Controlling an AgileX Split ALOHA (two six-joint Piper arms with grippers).
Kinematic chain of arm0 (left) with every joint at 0, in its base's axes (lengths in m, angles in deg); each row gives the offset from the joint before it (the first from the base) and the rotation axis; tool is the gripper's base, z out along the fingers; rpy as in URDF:
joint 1: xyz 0 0 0.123 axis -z
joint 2: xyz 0 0 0 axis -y
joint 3: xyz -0.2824 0 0.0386 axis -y
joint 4: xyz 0.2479 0 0.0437 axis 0.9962 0 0.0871
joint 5: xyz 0 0 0 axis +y
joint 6: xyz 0.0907 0 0.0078 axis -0.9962 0 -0.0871
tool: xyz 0 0 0 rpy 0 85 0
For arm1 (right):
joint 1: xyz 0 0 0.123 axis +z
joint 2: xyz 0 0 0 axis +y
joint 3: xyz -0.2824 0 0.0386 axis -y
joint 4: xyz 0.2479 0 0.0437 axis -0.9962 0 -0.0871
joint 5: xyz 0 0 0 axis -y
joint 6: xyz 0.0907 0 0.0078 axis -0.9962 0 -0.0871
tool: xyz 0 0 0 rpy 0 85 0
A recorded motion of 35 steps. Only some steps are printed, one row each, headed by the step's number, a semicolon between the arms.
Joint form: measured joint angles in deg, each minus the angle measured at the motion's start. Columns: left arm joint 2, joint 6, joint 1, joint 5, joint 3, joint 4; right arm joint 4, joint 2, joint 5, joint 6, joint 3, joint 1.
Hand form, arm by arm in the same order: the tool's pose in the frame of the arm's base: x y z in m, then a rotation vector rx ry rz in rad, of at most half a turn. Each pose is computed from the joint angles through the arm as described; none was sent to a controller.
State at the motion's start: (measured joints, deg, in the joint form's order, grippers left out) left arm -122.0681 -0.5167 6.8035 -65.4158 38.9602 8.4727; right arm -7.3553 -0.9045 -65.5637 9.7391 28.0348 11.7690
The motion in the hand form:
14: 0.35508 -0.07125 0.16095 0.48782 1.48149 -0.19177; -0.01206 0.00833 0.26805 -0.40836 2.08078 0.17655
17: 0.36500 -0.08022 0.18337 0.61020 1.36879 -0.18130; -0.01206 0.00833 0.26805 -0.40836 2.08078 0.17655
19: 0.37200 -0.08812 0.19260 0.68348 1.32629 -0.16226; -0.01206 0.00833 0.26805 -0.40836 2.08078 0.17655
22: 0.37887 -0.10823 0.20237 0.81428 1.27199 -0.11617; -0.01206 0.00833 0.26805 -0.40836 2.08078 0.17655
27: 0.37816 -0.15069 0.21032 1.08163 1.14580 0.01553; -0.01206 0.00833 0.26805 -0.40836 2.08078 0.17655
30: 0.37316 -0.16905 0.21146 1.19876 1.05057 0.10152; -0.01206 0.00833 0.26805 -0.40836 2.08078 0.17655
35: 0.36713 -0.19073 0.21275 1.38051 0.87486 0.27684; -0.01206 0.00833 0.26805 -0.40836 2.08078 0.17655
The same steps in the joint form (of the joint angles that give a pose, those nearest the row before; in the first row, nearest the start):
14: 10.67 -1.45 0.00 0.70 5.05 11.94; 0.00 0.00 0.00 0.00 0.00 0.00
17: 11.92 -2.97 0.00 1.26 9.27 17.94; 0.00 0.00 0.00 0.00 0.00 0.00
19: 12.04 -4.31 0.65 3.08 12.16 20.58; 0.00 0.00 0.00 0.00 0.00 0.00
22: 12.04 -8.10 3.18 7.06 16.00 23.43; 0.00 0.00 0.00 0.00 0.00 0.00
27: 12.04 -19.55 9.13 14.20 20.35 26.93; 0.00 0.00 0.00 0.00 0.00 0.00
30: 12.04 -27.58 11.93 15.99 21.16 27.21; 0.00 0.00 0.00 0.00 0.00 0.00
35: 12.04 -42.12 15.29 19.27 22.45 27.68; 0.00 0.00 0.00 0.00 0.00 0.00

